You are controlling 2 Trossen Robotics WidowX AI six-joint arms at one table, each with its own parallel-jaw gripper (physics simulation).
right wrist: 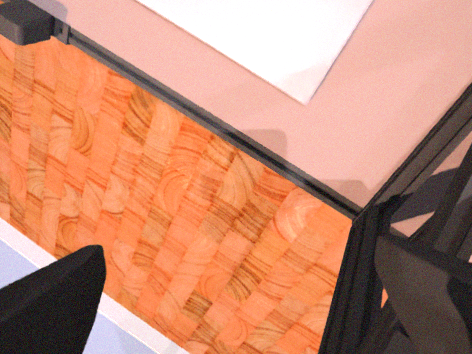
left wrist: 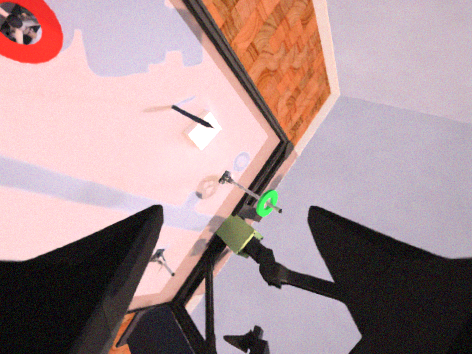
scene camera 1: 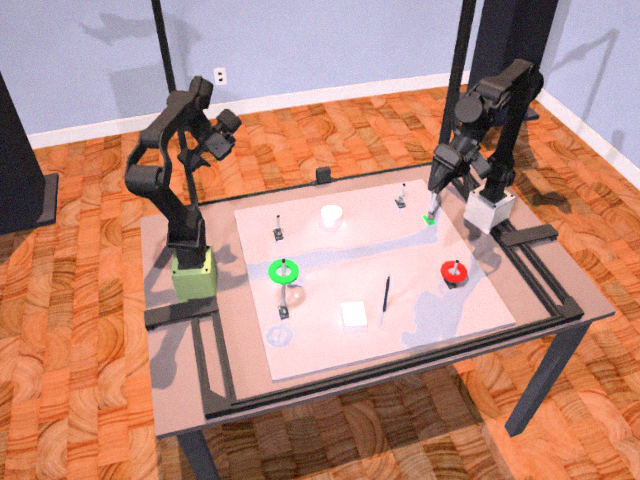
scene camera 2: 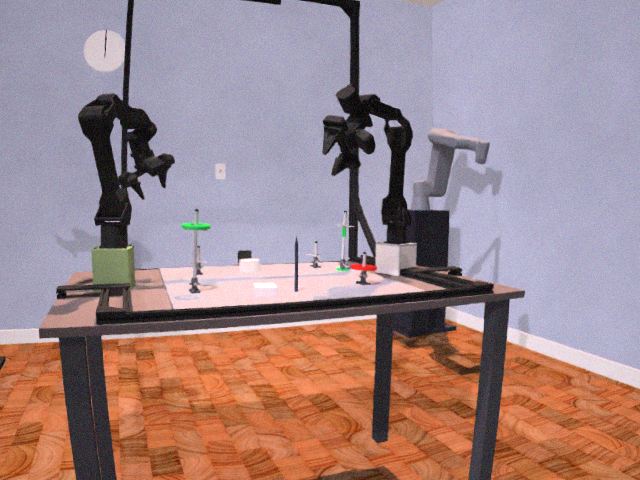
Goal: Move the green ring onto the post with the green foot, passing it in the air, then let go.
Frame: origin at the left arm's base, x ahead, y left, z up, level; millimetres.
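Seen in the pictures: left gripper, fingertip midpoint: (left wrist: 237, 212) (scene camera 1: 432, 192) (scene camera 2: 328, 165); right gripper, fingertip midpoint: (right wrist: 242, 254) (left wrist: 217, 352) (scene camera 2: 154, 193); left arm's base, origin of the base link: (scene camera 1: 492, 194) (scene camera 2: 396, 242); right arm's base, origin of the base link: (left wrist: 250, 245) (scene camera 1: 191, 259) (scene camera 2: 113, 247).
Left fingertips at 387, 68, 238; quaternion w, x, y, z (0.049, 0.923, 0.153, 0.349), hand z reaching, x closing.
Offsets run from my left fingertips to a thing's top centre, as dx, dy, dz. "pt": to the spot under its first point.
The green ring @(+332, -125, -153) (scene camera 1: 272, 271) (scene camera 2: 186, 226) (left wrist: 260, 209) lies flat near the top of a tall grey post @(pt +335, -129, -255) (scene camera 1: 283, 297) (scene camera 2: 195, 258) (left wrist: 242, 186) with a dark foot, at the left of the scene views. The post with the green foot @(pt -227, -163, -262) (scene camera 1: 432, 204) (scene camera 2: 343, 250) stands upright at the back right of the mat and carries no ring. My left gripper (scene camera 2: 330, 162) is open and empty, high above the table near the green-footed post. My right gripper (scene camera 2: 153, 191) (right wrist: 242, 254) is open and empty, above the table's back left, behind and left of the green ring.
A red ring @(-89, +54, -274) (scene camera 1: 444, 271) (scene camera 2: 356, 267) (left wrist: 30, 54) sits on a short post at the right. A thin dark spike @(+123, +14, -186) (scene camera 1: 386, 294) (scene camera 2: 296, 263) (left wrist: 191, 116) stands near a white block @(+201, -14, -306) (scene camera 1: 354, 316) (scene camera 2: 265, 288) (left wrist: 201, 134). A white cylinder @(+17, -343, -291) (scene camera 1: 331, 215) (scene camera 2: 249, 265) and two small posts @(pt +187, -375, -272) (scene camera 1: 278, 224) @(pt -205, -264, -274) (scene camera 1: 403, 193) stand farther back.
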